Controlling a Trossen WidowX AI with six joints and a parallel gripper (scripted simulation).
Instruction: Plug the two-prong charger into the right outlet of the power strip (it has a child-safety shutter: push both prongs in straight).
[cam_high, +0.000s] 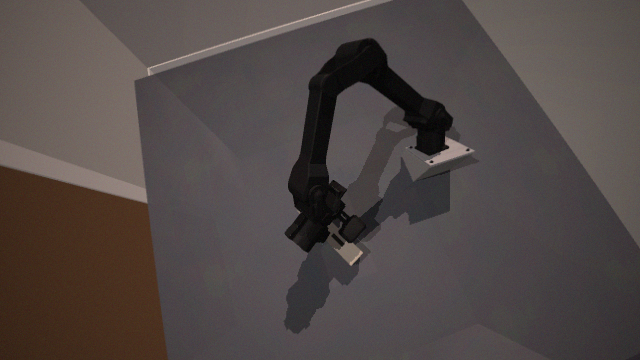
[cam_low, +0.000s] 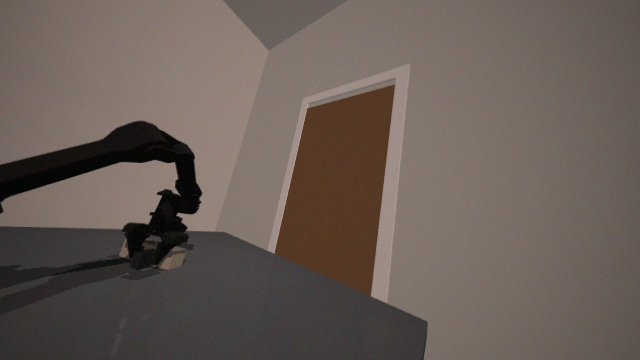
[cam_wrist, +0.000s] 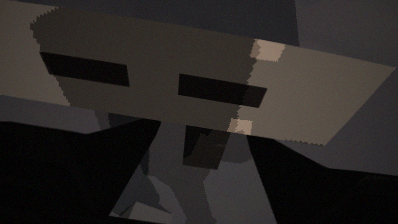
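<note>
Right now my gripper tip is 20 mm short of the dark two-prong charger, 10 mm to the right of it and 10 mm below it.
</note>
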